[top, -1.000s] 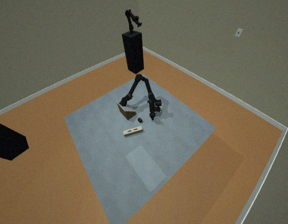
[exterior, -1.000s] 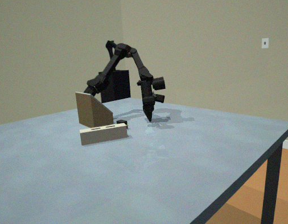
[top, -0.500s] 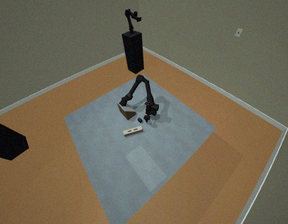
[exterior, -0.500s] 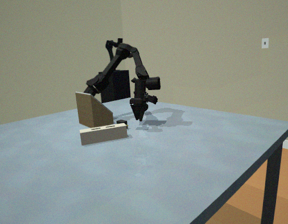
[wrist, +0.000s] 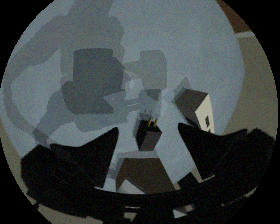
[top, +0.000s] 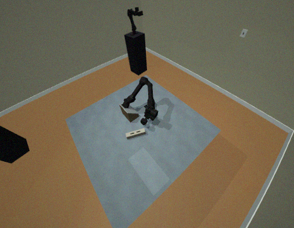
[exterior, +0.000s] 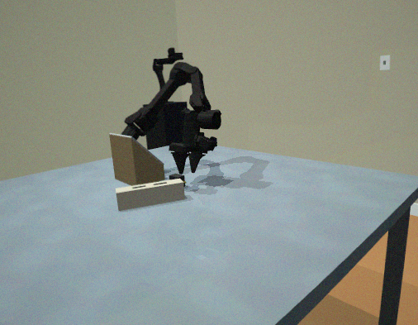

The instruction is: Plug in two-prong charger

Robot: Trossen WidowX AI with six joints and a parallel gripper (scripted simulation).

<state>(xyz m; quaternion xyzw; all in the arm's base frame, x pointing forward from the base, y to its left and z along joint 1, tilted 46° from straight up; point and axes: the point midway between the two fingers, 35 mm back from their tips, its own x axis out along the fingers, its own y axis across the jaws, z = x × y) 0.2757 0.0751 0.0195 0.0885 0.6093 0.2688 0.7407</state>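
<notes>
Now: the two-prong charger 3 cm below my gripper tip, 2 cm to the right of it and 2 cm behind it.
</notes>
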